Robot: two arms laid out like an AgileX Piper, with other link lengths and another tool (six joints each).
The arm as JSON. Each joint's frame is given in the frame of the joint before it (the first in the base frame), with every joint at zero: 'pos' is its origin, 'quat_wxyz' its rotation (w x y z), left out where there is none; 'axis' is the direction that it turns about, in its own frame. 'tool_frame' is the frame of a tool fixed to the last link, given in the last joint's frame.
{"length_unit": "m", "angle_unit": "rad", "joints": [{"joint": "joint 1", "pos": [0.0, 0.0, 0.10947], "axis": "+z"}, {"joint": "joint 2", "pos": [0.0, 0.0, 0.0], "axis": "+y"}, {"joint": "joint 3", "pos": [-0.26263, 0.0, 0.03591], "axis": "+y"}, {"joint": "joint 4", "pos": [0.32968, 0.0, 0.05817], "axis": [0.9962, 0.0, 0.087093]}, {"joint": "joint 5", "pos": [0.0, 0.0, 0.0], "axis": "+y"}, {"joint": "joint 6", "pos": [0.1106, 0.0, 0.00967], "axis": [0.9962, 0.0, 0.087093]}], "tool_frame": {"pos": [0.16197, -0.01, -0.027], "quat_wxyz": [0.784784, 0.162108, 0.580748, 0.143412]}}
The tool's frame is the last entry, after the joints.
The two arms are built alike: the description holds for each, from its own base.
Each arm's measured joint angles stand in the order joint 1, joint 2, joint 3, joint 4, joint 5, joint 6.
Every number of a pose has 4 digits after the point. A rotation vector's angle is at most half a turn.
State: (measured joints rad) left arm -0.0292 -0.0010 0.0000 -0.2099 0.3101 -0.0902; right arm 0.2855 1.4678 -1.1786 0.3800 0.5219 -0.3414
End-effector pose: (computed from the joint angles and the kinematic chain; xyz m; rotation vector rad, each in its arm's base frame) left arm 0.3198 -0.0478 0.1107 0.1973 1.5658 0.0057; right arm 0.4886 0.1849 0.1340 0.1193 2.1134 0.5485
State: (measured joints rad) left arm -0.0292 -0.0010 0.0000 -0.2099 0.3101 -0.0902; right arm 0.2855 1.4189 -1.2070 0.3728 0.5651 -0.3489
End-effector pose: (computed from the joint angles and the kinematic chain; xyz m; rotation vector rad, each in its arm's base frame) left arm 0.3198 -0.0478 0.1107 0.1973 1.5658 0.0057; right arm 0.4840 0.1855 0.1665 0.0857 2.0777 0.5603
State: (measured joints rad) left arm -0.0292 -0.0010 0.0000 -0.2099 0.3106 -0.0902; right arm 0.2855 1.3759 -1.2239 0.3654 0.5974 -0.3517
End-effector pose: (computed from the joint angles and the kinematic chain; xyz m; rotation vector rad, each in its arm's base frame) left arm 0.3198 -0.0478 0.1106 0.1974 1.5663 0.0056; right arm 0.4780 0.1848 0.1915 0.0623 2.0491 0.5672
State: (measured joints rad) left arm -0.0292 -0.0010 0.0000 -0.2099 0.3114 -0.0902; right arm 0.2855 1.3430 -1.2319 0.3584 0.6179 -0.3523
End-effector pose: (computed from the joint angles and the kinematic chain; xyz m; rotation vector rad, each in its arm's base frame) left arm 0.3197 -0.0479 0.1104 0.1976 1.5670 0.0054; right arm 0.4727 0.1834 0.2085 0.0470 2.0280 0.5696
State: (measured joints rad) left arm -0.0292 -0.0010 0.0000 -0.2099 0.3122 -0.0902; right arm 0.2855 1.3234 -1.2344 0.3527 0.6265 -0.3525
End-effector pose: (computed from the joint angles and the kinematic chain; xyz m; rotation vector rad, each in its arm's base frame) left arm 0.3196 -0.0479 0.1102 0.1978 1.5678 0.0052; right arm 0.4697 0.1820 0.2178 0.0384 2.0141 0.5687
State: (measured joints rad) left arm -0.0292 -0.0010 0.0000 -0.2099 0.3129 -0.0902; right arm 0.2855 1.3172 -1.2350 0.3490 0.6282 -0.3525
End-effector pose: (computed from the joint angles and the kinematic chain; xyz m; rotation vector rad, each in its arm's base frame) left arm 0.3195 -0.0479 0.1100 0.1980 1.5685 0.0051; right arm 0.4690 0.1812 0.2208 0.0348 2.0089 0.5665
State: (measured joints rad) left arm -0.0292 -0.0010 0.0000 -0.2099 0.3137 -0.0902; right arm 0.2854 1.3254 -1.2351 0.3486 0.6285 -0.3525
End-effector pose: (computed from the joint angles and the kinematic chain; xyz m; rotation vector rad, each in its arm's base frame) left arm 0.3195 -0.0480 0.1098 0.1981 1.5692 0.0049; right arm 0.4698 0.1814 0.2167 0.0355 2.0174 0.5644
